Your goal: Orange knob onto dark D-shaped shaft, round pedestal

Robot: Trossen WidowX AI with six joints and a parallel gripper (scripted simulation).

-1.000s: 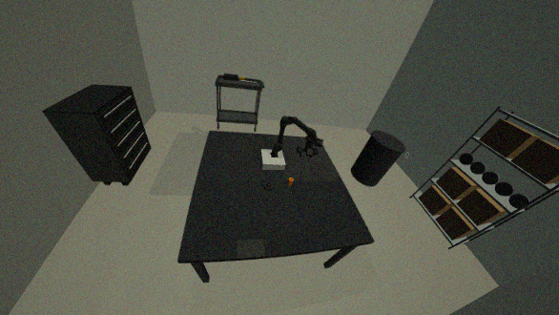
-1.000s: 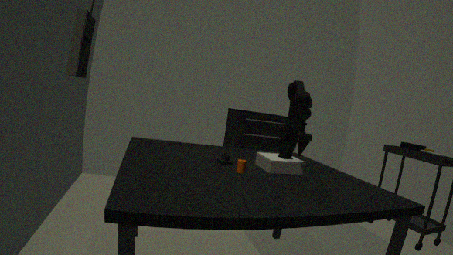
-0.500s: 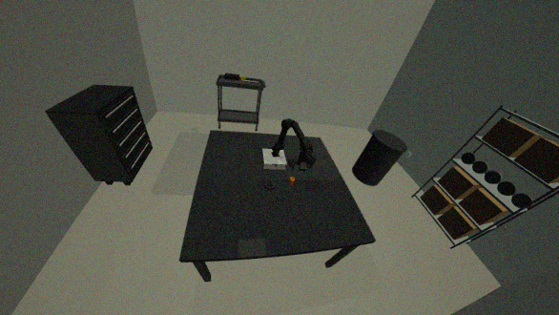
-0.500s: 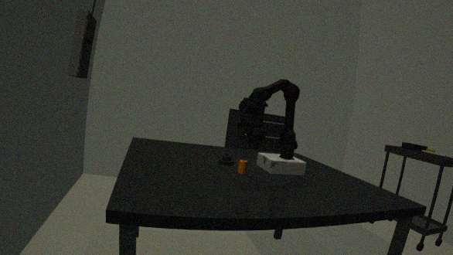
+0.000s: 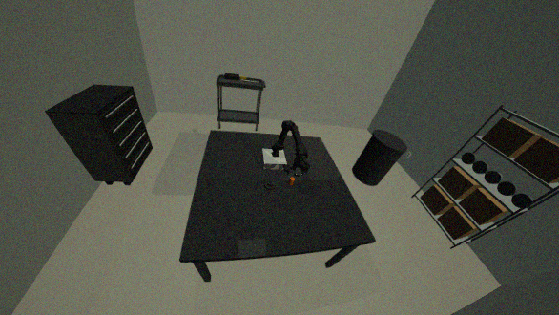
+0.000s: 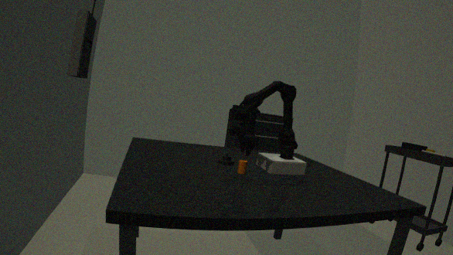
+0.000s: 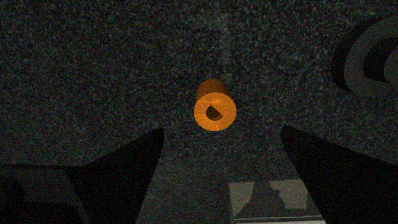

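My gripper tip is 60 mm above the orange knob. Round my gripper tip: round pedestal 190 mm to the right, 60 mm below.
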